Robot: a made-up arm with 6 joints. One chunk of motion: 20 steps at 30 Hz.
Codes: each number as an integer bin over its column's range. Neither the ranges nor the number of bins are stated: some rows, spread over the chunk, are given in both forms.
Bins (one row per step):
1: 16 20 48 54 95 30
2: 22 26 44 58 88 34
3: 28 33 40 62 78 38
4: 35 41 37 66 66 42
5: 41 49 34 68 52 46
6: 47 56 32 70 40 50
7: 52 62 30 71 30 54
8: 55 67 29 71 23 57
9: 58 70 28 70 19 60
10: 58 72 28 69 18 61
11: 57 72 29 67 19 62
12: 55 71 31 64 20 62
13: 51 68 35 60 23 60
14: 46 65 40 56 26 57
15: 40 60 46 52 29 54
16: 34 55 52 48 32 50
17: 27 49 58 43 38 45
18: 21 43 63 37 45 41
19: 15 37 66 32 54 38
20: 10 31 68 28 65 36
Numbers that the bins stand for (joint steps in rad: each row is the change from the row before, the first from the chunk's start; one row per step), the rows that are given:
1: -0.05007 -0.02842 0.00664 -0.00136 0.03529 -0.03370
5: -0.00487 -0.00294 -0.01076 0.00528 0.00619 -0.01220
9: 0.02587 0.01552 -0.01821 0.00623 -0.01614 0.00661
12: 0.02044 0.01639 -0.01448 0.00338 -0.01546 0.00929
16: -0.01753 0.00233 0.01161 -0.00421 -0.00734 -0.00683
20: -0.06092 -0.01876 0.03148 -0.01371 0.01499 -0.02564
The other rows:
2: -0.03922 -0.02315 0.00167 0.00054 0.03056 -0.02832
3: -0.02837 -0.01700 -0.00330 0.00243 0.02379 -0.02295
4: -0.01572 -0.00997 -0.00703 0.00433 0.01567 -0.01758
6: 0.00598 0.00321 -0.01324 0.00623 -0.00193 -0.00683
7: 0.01502 0.00848 -0.01573 0.00671 -0.00870 -0.00145
8: 0.02044 0.01288 -0.01697 0.00671 -0.01343 0.00258
10: 0.02587 0.01727 -0.01821 0.00576 -0.01682 0.00795
11: 0.02406 0.01727 -0.01697 0.00481 -0.01614 0.00929
13: 0.01321 0.01376 -0.00952 0.00148 -0.01343 0.00661
14: 0.00417 0.01112 -0.00330 -0.00041 -0.01140 0.00258
15: -0.00668 0.00673 0.00415 -0.00231 -0.00937 -0.00145
17: -0.03018 -0.00294 0.01906 -0.00659 -0.00328 -0.01355
18: -0.04103 -0.00821 0.02527 -0.00943 0.00145 -0.01892
19: -0.05188 -0.01348 0.02900 -0.01181 0.00755 -0.02295

